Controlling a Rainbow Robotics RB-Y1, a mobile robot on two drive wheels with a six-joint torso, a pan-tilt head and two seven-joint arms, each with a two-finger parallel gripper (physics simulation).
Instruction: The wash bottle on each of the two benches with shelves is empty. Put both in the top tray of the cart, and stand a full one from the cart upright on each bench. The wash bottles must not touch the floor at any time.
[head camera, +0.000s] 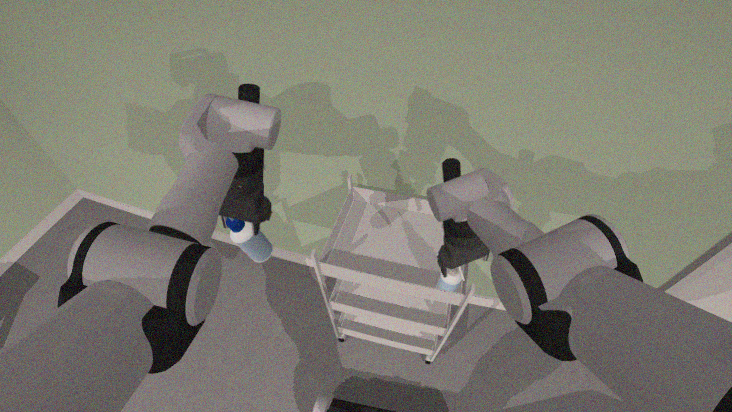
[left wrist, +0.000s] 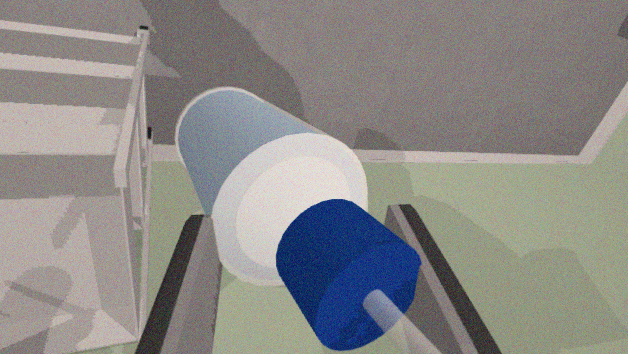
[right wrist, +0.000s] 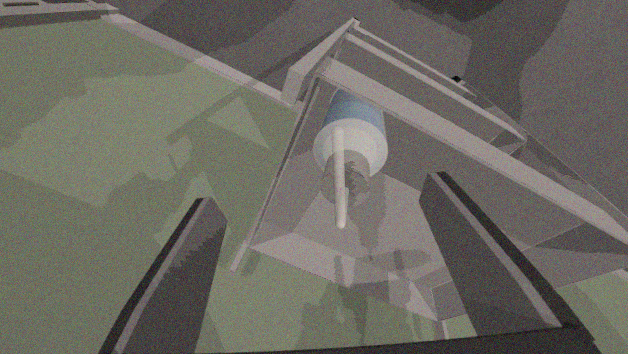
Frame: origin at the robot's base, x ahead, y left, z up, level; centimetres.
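Where they show: left gripper, fingertip midpoint: (head camera: 241, 228) (left wrist: 303, 229); right gripper, fingertip midpoint: (head camera: 464, 266) (right wrist: 318, 198).
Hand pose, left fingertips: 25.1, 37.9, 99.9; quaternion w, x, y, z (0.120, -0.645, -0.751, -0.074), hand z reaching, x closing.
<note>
Each offset is from my left fingertips to the top centre of the thing, as dx, dy, dz. Level surfaces: height alone.
My left gripper (head camera: 240, 228) (left wrist: 303, 229) is shut on a wash bottle @(+1.1, -0.2, +6.7) (head camera: 256, 248) (left wrist: 240, 125) with a pale blue body, white shoulder and blue cap. It holds the bottle tilted in the air, beside the cart at the picture's left in the head camera. My right gripper (head camera: 463, 263) (right wrist: 318, 198) is open, its fingers apart above a second wash bottle @(+11.1, -47.7, -16.2) (head camera: 449, 282) (right wrist: 352, 112). That bottle has a blue body, white shoulder, dark grey cap and pale spout. It stands in a corner of the top tray of the cart (head camera: 379, 278) (left wrist: 124, 145) (right wrist: 450, 131). The benches cannot be made out.
The cart has lower shelves and raised corner posts. It stands on the grey floor @(dz -99.8) (head camera: 389, 358), near the green wall (head camera: 358, 40) with its pale skirting. A pale surface (head camera: 701, 281) shows at the right edge of the head camera view.
</note>
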